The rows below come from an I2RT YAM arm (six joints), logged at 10 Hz.
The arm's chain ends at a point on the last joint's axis. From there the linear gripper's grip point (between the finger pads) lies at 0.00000 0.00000 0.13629 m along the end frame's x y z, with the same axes.
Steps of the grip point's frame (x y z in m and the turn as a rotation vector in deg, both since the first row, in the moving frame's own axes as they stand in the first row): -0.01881, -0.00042, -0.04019, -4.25, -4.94, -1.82; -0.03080, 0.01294, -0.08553, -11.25, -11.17, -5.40; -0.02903, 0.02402, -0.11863, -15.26, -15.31, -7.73; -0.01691, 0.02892, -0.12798, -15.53, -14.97, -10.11
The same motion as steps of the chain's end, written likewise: -0.00725, -0.01069, -0.03931, -4.25, -4.94, -1.82; -0.00586, -0.01468, -0.08035, -11.25, -11.17, -5.40; 0.00401, -0.01374, -0.10906, -15.26, -15.31, -7.73; 0.01447, -0.01006, -0.11846, -15.53, -14.97, -10.11
